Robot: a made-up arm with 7 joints.
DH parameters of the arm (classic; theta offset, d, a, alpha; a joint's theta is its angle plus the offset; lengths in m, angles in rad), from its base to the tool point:
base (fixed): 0 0.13 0 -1.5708
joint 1: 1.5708 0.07 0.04 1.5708
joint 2: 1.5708 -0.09 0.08 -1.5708
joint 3: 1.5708 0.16 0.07 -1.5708
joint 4: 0 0.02 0.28 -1.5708
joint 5: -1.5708 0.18 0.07 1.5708
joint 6: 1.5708 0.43 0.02 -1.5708
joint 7: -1.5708 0 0.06 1.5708
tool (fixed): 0 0.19 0 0
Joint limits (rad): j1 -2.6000..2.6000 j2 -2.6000..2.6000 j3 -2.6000..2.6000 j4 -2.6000..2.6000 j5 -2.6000..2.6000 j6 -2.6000..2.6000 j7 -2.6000..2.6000
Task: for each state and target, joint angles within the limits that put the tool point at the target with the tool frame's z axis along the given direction. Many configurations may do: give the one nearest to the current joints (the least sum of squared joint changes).
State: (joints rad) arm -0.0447 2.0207 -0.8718 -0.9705 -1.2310 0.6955 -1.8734
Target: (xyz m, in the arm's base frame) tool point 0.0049 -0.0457 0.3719 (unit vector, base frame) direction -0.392 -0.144 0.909
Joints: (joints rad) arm 0.3218 2.1965 -1.1406 -0.1564 -0.6785 0.5545 -2.1302
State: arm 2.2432 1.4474 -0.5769 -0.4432 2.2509 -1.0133 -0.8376
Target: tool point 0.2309 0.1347 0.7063 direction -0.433 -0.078 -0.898
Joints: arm 2.0069 1.4172 -0.4863 0.1025 2.1354 -1.6029 -1.0244
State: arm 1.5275 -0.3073 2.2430 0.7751 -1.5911 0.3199 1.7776
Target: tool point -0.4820 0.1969 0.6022 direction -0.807 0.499 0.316
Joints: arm 1.4277 -0.0729 1.5090 0.9711 -1.7978 0.2149 2.6000
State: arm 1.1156 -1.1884 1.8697 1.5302 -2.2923 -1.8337 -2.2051
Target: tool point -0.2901 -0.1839 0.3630 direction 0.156 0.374 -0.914
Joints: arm 1.4005 -1.3916 1.5491 1.4503 -2.1561 -1.7845 -1.3666
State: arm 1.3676 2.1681 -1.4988 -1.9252 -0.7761 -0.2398 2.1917
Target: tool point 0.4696 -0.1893 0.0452 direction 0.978 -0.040 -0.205
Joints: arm 1.4220 1.8632 -1.6798 -1.8221 -0.6343 -0.0852 2.6000
